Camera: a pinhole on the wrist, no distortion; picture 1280 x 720 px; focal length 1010.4 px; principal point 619.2 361.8 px. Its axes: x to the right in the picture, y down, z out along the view. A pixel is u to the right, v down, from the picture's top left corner.
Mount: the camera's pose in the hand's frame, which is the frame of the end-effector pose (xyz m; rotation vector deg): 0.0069 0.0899 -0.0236 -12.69 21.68 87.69
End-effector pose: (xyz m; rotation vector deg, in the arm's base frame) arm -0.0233 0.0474 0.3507 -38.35 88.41 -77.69
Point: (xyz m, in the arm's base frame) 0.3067 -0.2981 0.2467
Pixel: 191 33
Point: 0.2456 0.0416 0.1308
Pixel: 824 628
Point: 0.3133 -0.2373 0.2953
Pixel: 101 169
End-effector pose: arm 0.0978 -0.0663 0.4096 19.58 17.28 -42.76
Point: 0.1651 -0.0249 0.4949
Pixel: 230 678
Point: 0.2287 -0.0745 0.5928
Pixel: 381 373
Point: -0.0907 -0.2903 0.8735
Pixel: outside the picture
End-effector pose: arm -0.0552 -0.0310 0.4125 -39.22 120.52 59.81
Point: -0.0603 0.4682 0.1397
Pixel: 328 227
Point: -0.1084 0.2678 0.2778
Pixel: 377 194
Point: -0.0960 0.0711 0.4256
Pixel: 204 549
